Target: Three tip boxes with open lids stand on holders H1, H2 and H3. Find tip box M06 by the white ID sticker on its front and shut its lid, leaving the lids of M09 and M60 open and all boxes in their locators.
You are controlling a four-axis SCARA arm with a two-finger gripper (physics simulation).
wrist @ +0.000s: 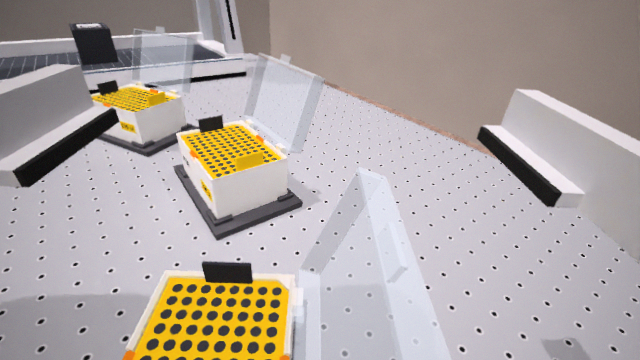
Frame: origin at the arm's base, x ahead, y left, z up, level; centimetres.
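Seen in the pictures: gripper, fingertip midpoint: (303, 102).
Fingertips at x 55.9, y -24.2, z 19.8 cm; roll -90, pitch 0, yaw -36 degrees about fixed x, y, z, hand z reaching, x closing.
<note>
Pixels of each thing's top centre, then the offset from my fingertips to it. "*": a spot on its surface instead. Level surfaces: height alone.
- perforated table at its surface level: dz -18.5 cm
- middle box at its top centre: (227, 134) dx +4.8, dy +21.6, dz -11.1 cm
- dark holder at its top centre: (232, 178) dx +4.8, dy +21.6, dz -17.1 cm
- black block at a spot on its surface: (91, 42) * dx -3.5, dy +75.6, dz -9.1 cm
- white ribbed platform at its surface level: dz -13.6 cm
Three white tip boxes with yellow tip racks stand on the perforated table (492, 268), all with clear lids open. The near box (210, 318) is at the bottom edge, and its lid (384, 251) stands up to its right. The middle box (232, 165) sits on a dark holder (250, 219), with its lid (286, 98) raised behind it. The far box (138, 111) sits on its holder (143, 145), with its lid (163, 58) upright. I cannot read any ID sticker. My gripper (303, 102) is open and empty, with its fingers at the left and right edges, above the boxes.
A black block (91, 42) sits on a white ribbed platform (40, 58) at the back left. A white column (223, 22) rises behind it. Brown walls close the back and right, along the table's brown edge (402, 113).
</note>
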